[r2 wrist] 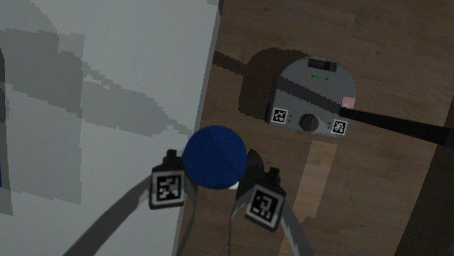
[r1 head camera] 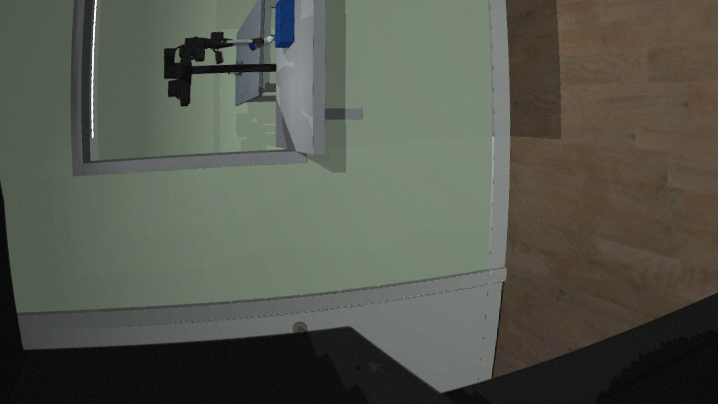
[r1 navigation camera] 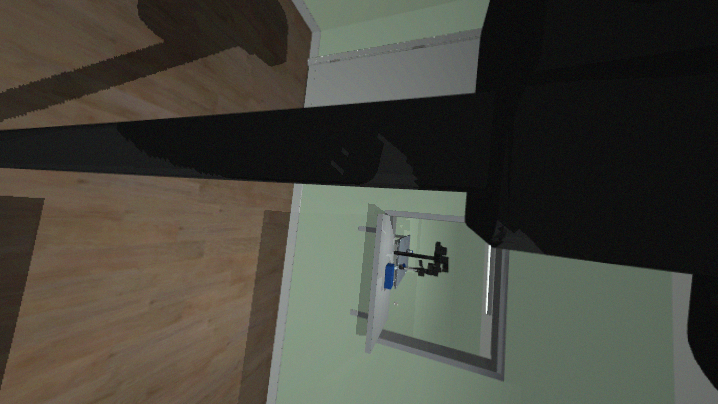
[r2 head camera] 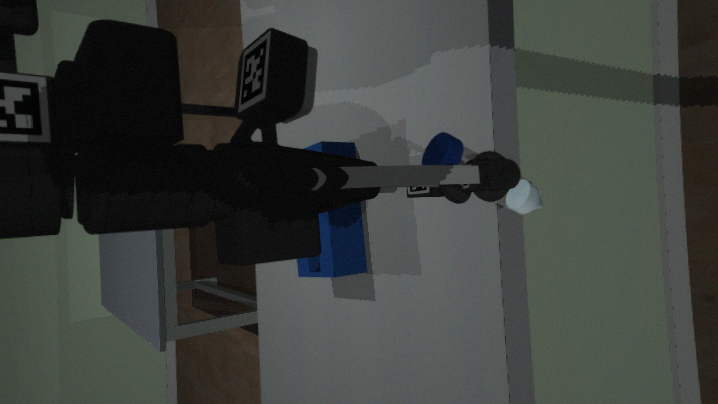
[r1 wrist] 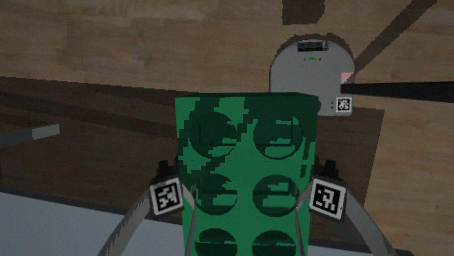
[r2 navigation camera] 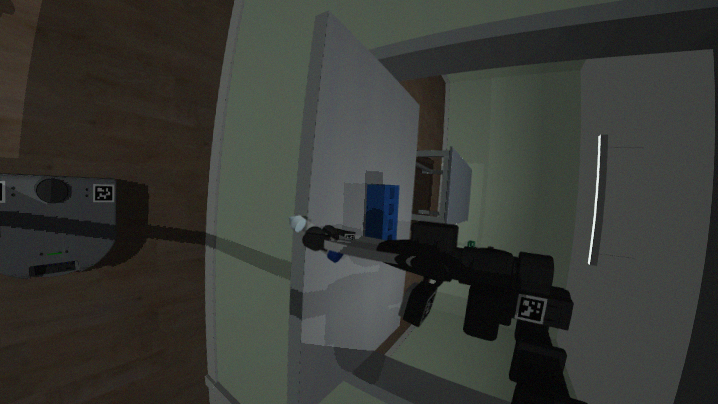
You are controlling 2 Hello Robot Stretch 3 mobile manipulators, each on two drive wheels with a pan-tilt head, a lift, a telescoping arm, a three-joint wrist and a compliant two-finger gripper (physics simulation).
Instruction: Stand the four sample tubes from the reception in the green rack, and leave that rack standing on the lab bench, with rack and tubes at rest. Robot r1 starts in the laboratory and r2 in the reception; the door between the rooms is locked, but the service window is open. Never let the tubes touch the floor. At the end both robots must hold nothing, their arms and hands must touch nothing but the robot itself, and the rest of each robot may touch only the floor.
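Observation:
r1's gripper (r1 wrist: 245, 196) is shut on the green rack (r1 wrist: 246, 165) (r2 navigation camera: 470, 244). The rack is upright above the floor and the edge of a pale table (r1 wrist: 50, 227); its visible holes hold no tubes. r2's gripper (r2 head camera: 474, 183) (r2 navigation camera: 322, 236) (r2 wrist: 216, 167) is shut on a sample tube, whose blue cap (r2 head camera: 442, 149) (r2 navigation camera: 334, 256) (r2 wrist: 215, 157) and clear tip (r2 head camera: 523, 195) (r2 navigation camera: 297, 222) stick out on either side. The tube is tilted above the counter's edge. A blue rack (r1 head camera: 285, 25) (r1 navigation camera: 389, 276) (r2 head camera: 349, 251) (r2 navigation camera: 375, 206) stands on the counter. The other tubes cannot be made out.
The window counter (r1 head camera: 296, 100) (r1 navigation camera: 379, 311) (r2 head camera: 381, 341) (r2 navigation camera: 351, 125) juts from the wall below the open service window. Beyond it from r2 stands a grey table (r2 head camera: 130, 281) (r2 navigation camera: 459, 185). A white door (r1 head camera: 426, 326) is beside the window wall. r1's mast blocks part of its navigation view.

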